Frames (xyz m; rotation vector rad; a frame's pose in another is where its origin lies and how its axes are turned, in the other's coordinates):
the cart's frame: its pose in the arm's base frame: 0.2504 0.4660 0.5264 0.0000 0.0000 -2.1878
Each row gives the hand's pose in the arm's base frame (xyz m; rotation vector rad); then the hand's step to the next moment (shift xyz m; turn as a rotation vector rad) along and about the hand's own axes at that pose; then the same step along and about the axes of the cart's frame.
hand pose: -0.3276 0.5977 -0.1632 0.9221 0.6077 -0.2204
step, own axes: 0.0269 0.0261 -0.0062 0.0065 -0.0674 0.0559
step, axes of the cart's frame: -0.0361 0.0119 -0.0006 0.0697 0.0476 -0.0243
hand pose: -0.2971 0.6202 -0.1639 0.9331 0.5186 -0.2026
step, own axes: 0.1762 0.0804 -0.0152 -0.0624 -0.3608 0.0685
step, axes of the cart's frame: -0.1588 0.1046 -0.0396 0.3186 0.0186 -0.1922
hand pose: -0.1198 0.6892 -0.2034 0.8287 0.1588 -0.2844
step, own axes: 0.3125 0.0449 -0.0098 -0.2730 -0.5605 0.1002
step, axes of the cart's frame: -0.1616 0.2662 -0.0528 0.5612 -0.1294 -0.2589
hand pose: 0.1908 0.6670 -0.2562 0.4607 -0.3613 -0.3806
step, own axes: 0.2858 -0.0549 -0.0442 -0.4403 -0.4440 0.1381
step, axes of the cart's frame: -0.0211 0.2935 0.0072 0.5097 -0.3247 -0.2117
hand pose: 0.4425 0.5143 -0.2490 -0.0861 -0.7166 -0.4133
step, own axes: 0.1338 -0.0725 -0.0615 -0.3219 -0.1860 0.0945
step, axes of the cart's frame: 0.0441 0.1538 0.0365 0.2362 -0.2619 -0.1509
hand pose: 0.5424 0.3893 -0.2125 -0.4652 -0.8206 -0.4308
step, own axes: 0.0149 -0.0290 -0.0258 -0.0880 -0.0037 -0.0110
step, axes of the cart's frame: 0.0279 0.0307 0.0027 0.0225 -0.0440 -0.0737
